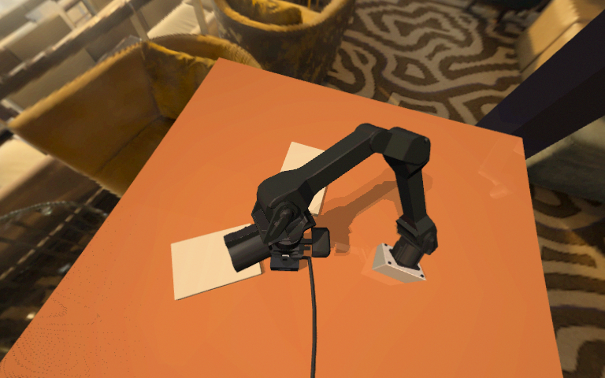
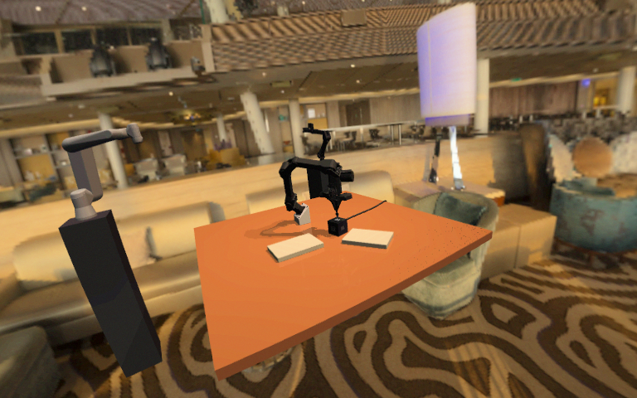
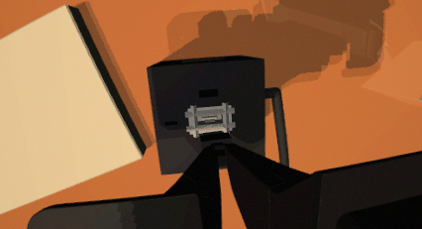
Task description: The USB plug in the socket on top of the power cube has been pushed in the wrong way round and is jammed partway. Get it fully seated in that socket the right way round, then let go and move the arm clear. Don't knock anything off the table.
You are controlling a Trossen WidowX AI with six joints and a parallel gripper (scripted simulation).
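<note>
Right now the USB plug is 20 mm below my gripper tip.
</note>
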